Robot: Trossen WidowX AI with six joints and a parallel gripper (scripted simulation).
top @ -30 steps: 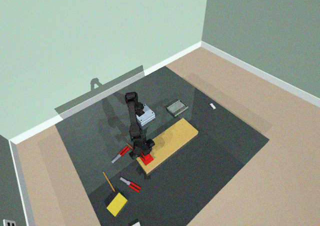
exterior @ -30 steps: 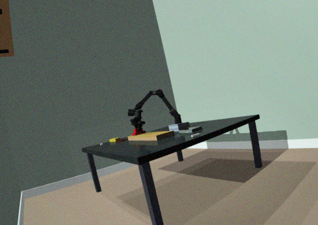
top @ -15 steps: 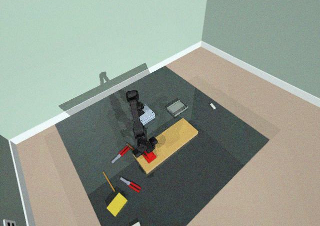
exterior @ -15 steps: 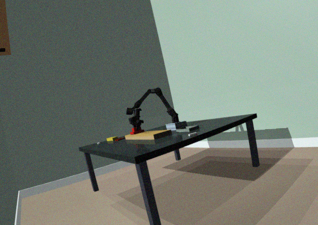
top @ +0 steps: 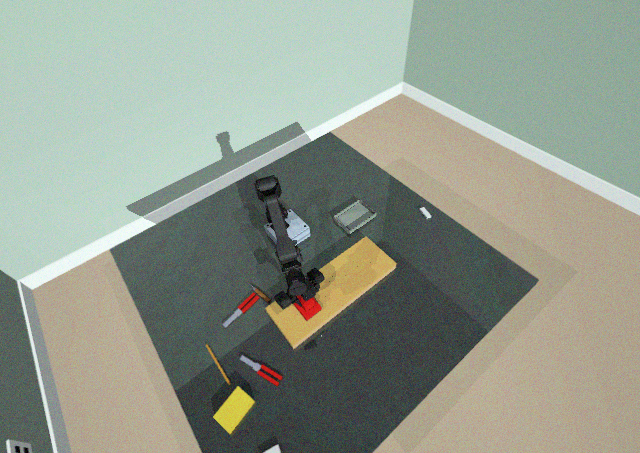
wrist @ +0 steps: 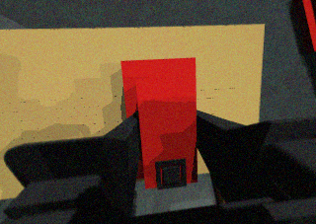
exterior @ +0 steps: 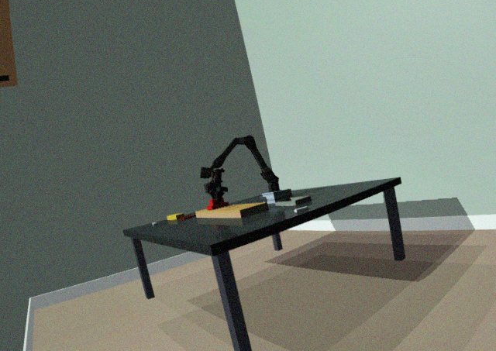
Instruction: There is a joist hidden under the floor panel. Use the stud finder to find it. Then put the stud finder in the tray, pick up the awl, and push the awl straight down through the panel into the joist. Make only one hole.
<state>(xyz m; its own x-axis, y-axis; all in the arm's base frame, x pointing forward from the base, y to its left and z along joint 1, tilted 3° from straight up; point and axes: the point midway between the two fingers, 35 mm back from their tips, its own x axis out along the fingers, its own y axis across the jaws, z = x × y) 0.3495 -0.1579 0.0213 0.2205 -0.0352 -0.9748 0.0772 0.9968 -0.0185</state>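
My gripper tip is 4 cm past the indicator window and 3 cm below it. Also, from my gripper tip: brown-handled awl 20 cm behind, 9 cm to the right, 6 cm below; then orange pencil 7 cm behind, 36 cm to the right, 6 cm below; then red stud finder 2 cm behind, 2 cm above.
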